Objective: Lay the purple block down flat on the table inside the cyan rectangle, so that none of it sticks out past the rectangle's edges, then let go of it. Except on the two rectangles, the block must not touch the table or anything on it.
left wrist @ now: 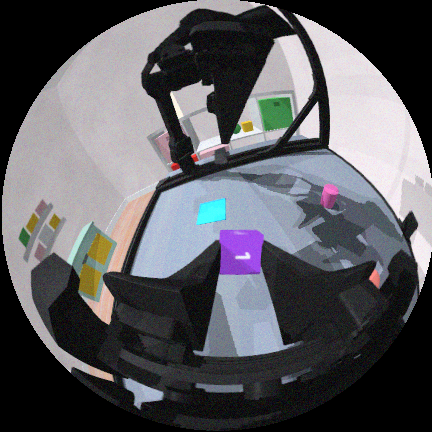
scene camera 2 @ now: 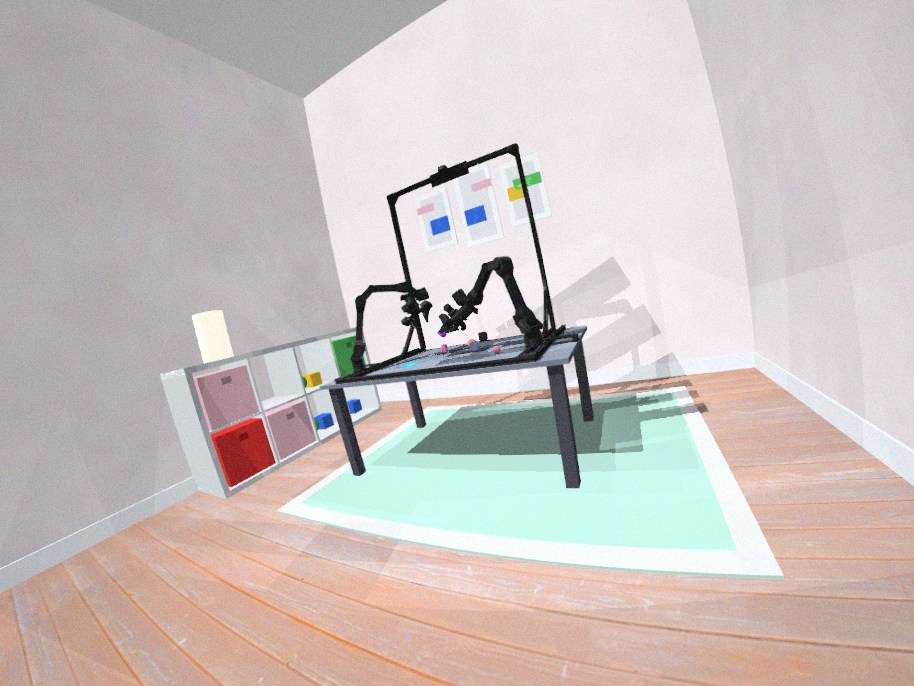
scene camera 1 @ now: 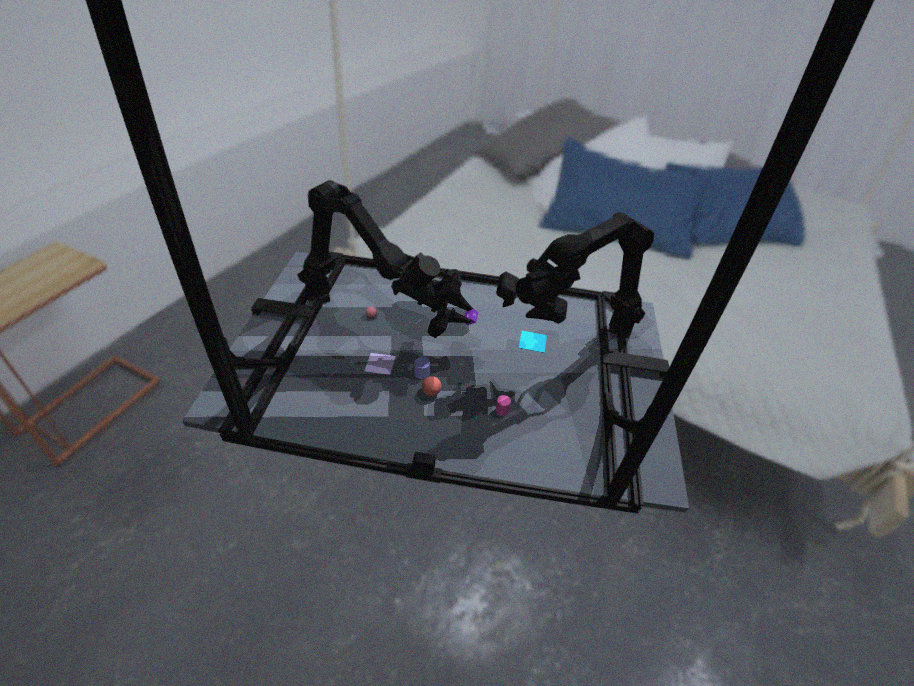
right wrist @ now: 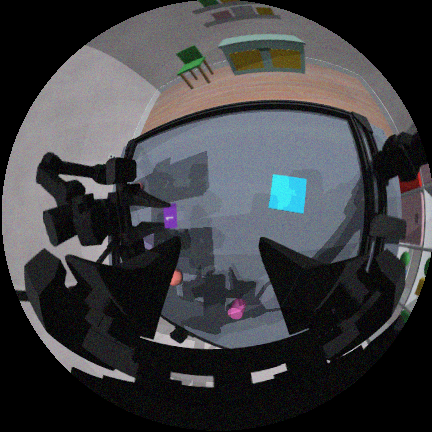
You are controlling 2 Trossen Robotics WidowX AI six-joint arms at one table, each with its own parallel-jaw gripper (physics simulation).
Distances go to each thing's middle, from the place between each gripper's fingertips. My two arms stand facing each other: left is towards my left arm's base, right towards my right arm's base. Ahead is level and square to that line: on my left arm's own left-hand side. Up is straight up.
Scene:
I see the cyan rectangle (right wrist: 287,193) 18 cm to the right of my left hand, 13 cm below it and 7 cm ahead of it.
My right gripper is now 18 cm above the cyan rectangle, 9 cm short of it and 7 cm to the left of it.

